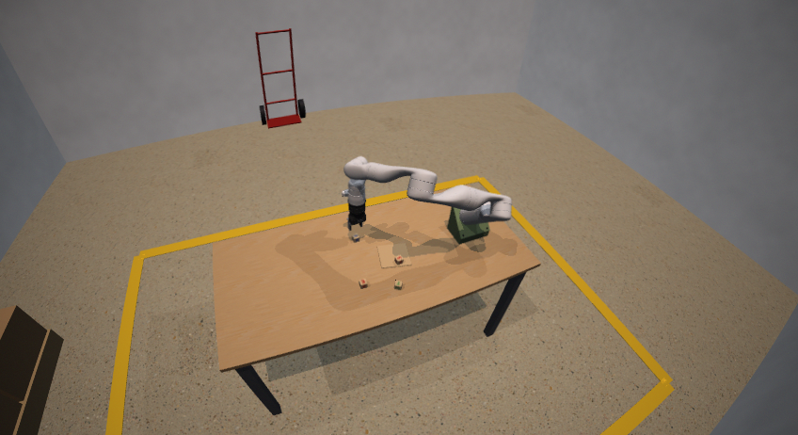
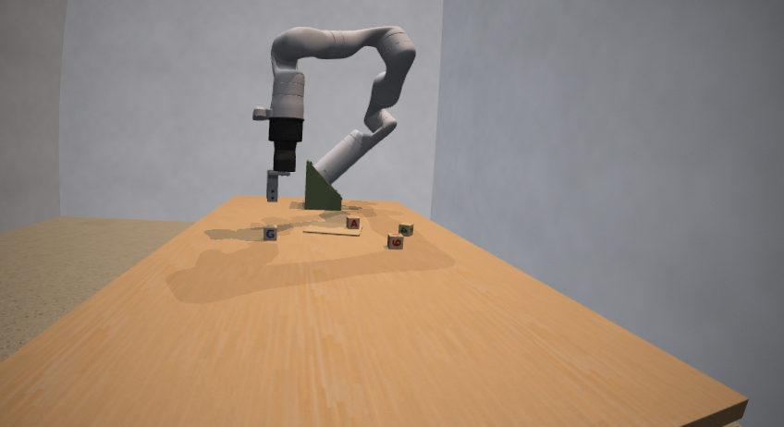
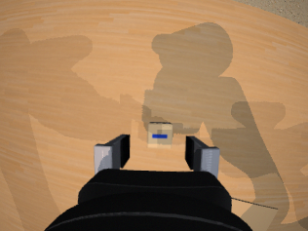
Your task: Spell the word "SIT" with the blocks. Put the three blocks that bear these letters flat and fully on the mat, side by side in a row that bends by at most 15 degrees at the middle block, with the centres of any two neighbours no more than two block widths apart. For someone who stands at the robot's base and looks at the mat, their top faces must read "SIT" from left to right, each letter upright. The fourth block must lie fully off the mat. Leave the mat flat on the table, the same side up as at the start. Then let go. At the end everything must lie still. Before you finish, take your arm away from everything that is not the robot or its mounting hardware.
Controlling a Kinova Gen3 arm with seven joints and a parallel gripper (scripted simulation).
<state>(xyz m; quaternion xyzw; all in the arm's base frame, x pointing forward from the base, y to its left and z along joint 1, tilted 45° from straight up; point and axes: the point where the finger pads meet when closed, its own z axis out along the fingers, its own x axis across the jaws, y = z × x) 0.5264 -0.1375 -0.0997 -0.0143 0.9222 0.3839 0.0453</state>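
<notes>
Now: hand 90 mm above the blue-marked block. The rest, counted from my hand: green-marked block: 60 mm behind, 340 mm to the left, 90 mm below; then tan mat: 130 mm behind, 160 mm to the left, 100 mm below; then E block: 70 mm ahead, 270 mm to the left, 90 mm below.
</notes>
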